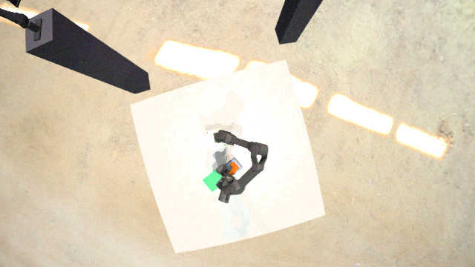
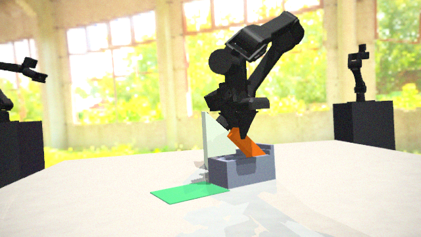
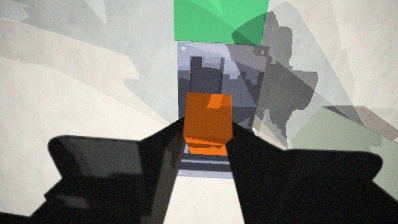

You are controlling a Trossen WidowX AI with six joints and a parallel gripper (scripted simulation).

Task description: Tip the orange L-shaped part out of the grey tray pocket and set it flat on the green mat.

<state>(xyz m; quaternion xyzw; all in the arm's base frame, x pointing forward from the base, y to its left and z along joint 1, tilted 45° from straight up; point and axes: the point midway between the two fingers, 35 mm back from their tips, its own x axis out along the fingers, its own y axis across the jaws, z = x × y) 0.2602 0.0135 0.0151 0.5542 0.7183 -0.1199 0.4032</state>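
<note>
Now: gripper tip 13 cm to the left of the green mat, 13 cm above it and 5 cm short of it. The rest, counted from my gripper tip: orange part (3 cm below, 3 cm behind, 2 cm to the left).
</note>
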